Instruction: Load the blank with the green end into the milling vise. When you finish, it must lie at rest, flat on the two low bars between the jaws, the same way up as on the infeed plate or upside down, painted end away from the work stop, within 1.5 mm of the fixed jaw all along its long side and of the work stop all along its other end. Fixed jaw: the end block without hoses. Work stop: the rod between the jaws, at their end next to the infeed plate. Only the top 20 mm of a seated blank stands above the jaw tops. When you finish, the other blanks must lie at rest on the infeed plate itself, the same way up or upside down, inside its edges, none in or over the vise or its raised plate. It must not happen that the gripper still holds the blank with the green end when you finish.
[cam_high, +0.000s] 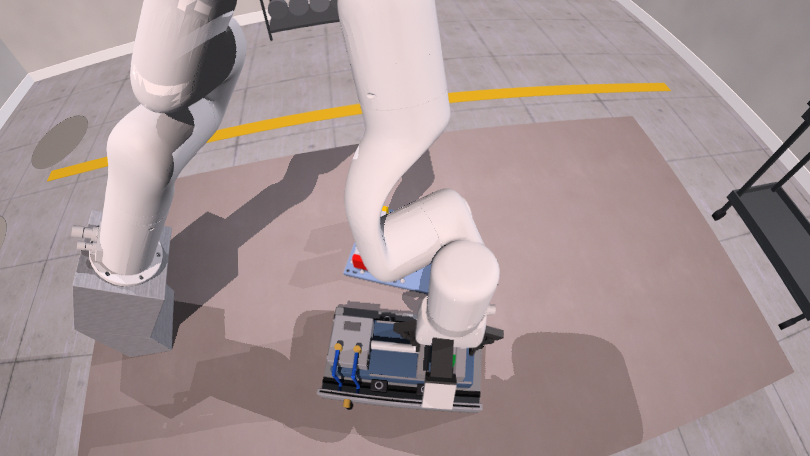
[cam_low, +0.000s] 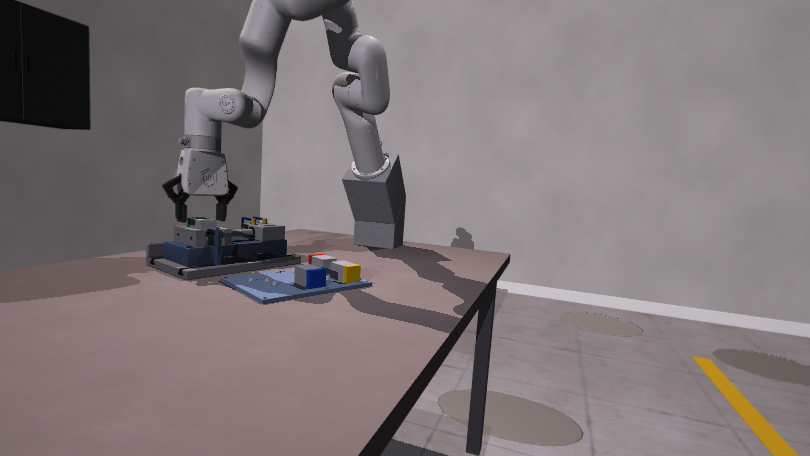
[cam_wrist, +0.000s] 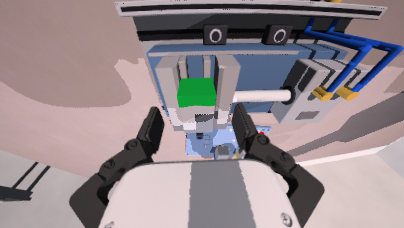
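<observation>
Now: the green-ended blank 2 cm below my hand. Also, from my hand: moving jaw (4 cm below, 3 cm behind, 1 cm to the left); work stop rod (4 cm to the left, 3 cm below, 2 cm ahead); fixed jaw (4 cm below, 3 cm ahead, 1 cm to the right).
</observation>
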